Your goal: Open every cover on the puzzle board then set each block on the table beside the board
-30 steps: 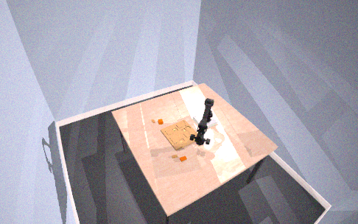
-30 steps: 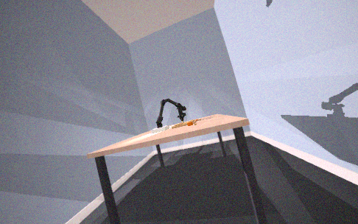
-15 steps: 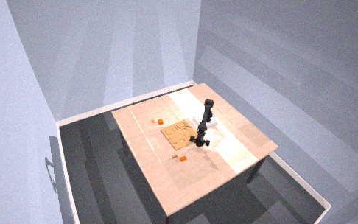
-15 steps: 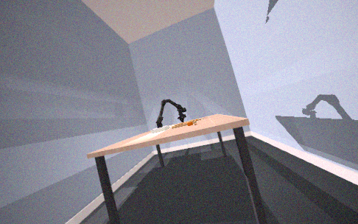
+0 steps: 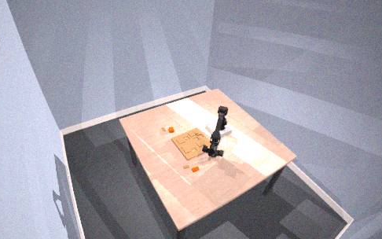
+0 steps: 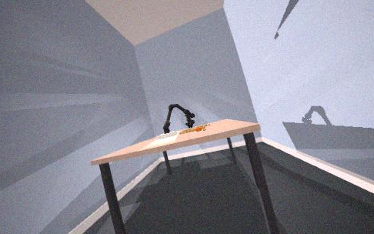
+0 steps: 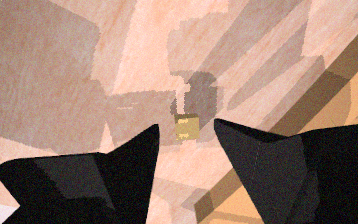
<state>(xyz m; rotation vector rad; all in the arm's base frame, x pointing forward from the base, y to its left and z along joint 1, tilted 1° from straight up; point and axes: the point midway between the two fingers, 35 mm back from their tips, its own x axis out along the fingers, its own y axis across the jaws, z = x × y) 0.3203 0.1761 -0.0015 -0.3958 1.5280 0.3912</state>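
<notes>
Now: the tan puzzle board 25 cm to the right of my gripper tip, 2 cm ahead of it and 1 cm above it. From my gripper tip the other things lie so: orange bit: 20 cm ahead.
</notes>
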